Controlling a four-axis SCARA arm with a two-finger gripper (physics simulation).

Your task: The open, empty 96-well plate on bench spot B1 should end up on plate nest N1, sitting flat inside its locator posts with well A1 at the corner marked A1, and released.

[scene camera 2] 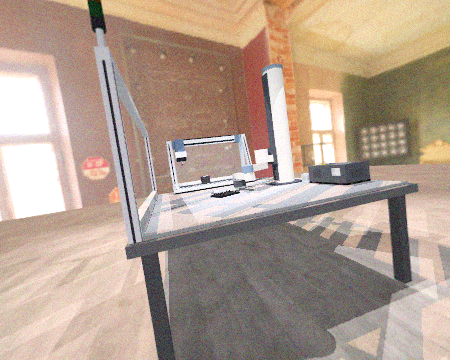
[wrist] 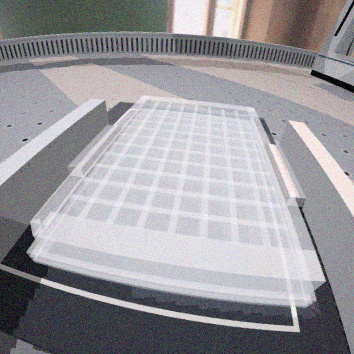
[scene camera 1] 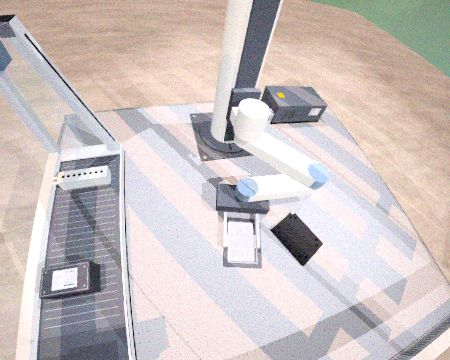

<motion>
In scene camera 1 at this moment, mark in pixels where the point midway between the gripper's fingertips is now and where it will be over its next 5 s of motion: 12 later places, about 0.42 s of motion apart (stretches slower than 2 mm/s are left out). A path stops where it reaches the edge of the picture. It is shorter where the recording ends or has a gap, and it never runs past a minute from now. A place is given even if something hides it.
My gripper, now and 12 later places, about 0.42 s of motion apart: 241,247; 241,246; 242,244; 240,244; 238,243; 247,238; 270,230; 291,222; 310,215; 314,214; 313,215; 310,217; 309,218
</motion>
